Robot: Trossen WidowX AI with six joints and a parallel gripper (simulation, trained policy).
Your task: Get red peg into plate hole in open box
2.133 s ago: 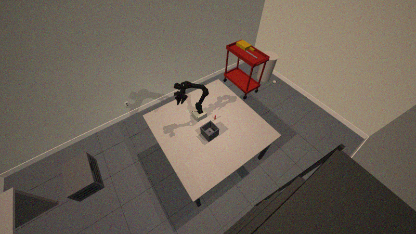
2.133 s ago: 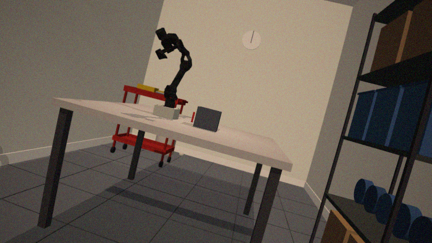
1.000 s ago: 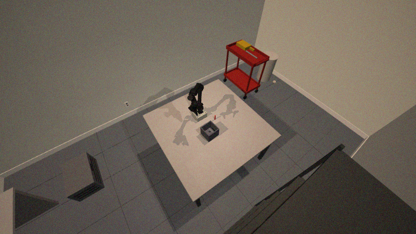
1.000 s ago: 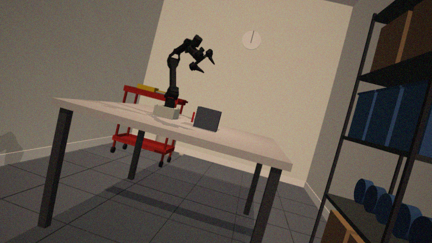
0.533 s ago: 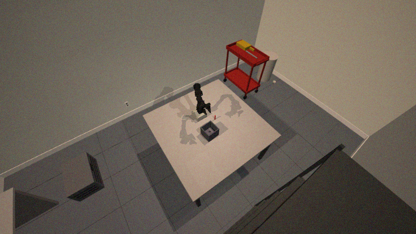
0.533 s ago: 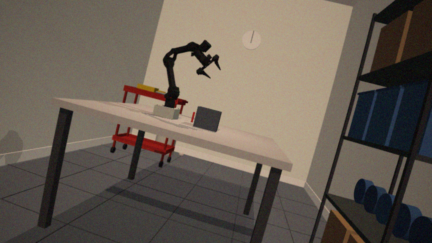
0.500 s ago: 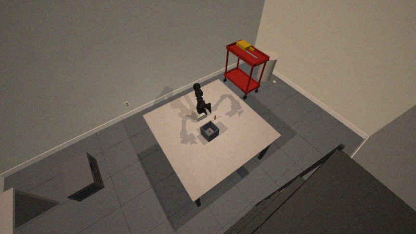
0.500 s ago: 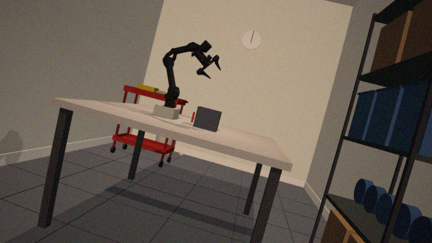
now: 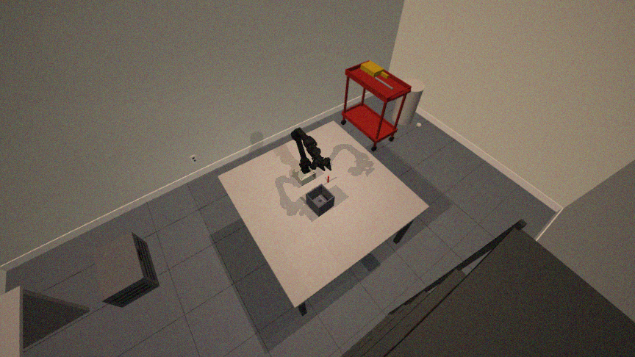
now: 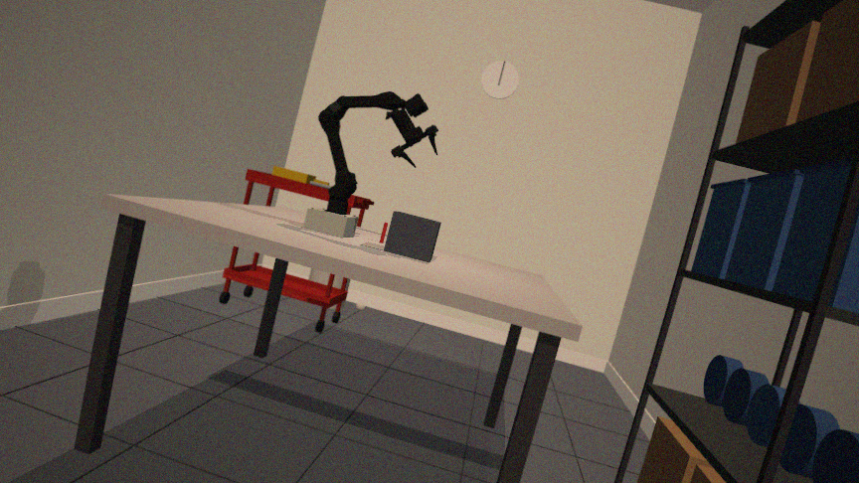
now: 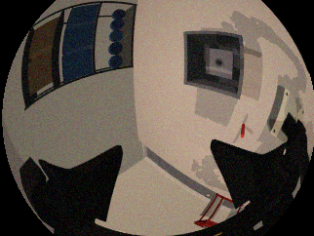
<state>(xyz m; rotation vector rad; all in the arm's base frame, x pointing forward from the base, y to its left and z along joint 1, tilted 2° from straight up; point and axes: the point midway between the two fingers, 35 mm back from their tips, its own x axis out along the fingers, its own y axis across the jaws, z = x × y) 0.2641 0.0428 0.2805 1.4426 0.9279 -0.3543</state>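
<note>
Right now my gripper tip is 300 mm above the red peg, 120 mm past it and 90 mm to the right of it. Also, from my gripper tip: grey plate (290 mm below, 90 mm to the right, 40 mm ahead).
</note>
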